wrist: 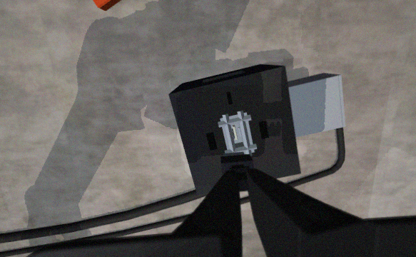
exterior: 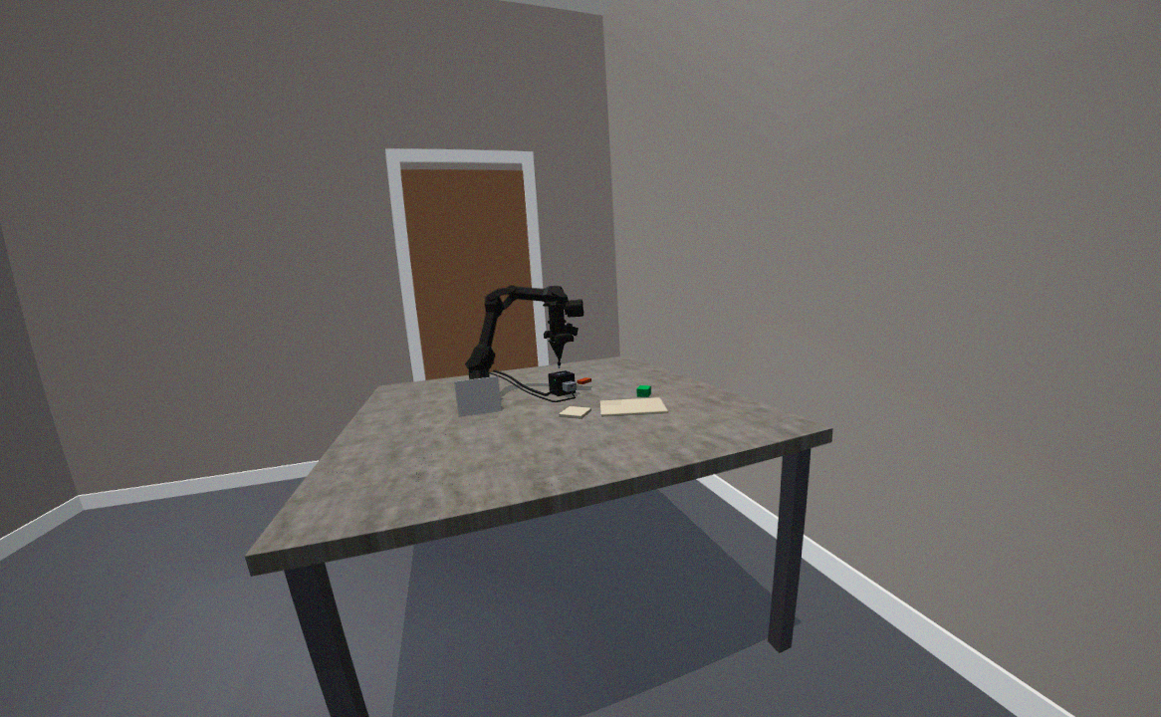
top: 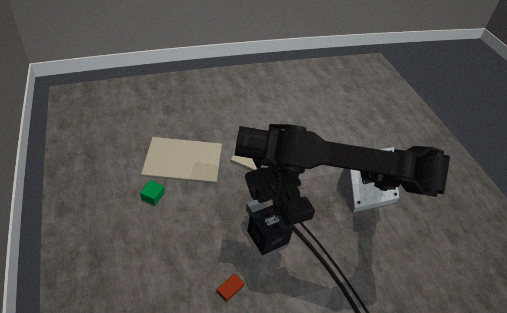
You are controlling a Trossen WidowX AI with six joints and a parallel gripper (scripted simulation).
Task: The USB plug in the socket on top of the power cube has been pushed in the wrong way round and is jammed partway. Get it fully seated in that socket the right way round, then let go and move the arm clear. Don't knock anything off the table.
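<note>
Now: gripper tip 20 mm above the USB plug. From my gripper tip the other things lie so: beige tile: 40 mm behind, 270 mm to the right, 130 mm below; USB socket: 10 mm to the right, 70 mm below; orange block: 130 mm ahead, 100 mm to the left, 130 mm below.
</note>
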